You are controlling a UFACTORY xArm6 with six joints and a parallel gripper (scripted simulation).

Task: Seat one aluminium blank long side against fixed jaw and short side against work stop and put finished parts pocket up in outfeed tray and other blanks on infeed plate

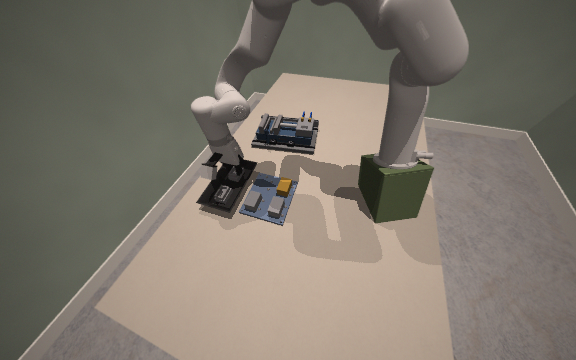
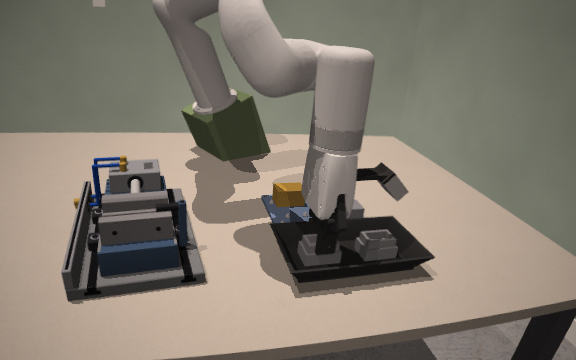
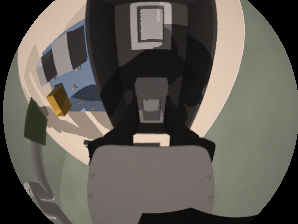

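Right now my hand is 21 cm past the brass blank, 1 cm to the right of it and 3 cm above it. From my hand the other things lie so: vise (12 cm behind, 29 cm to the right, 2 cm below).
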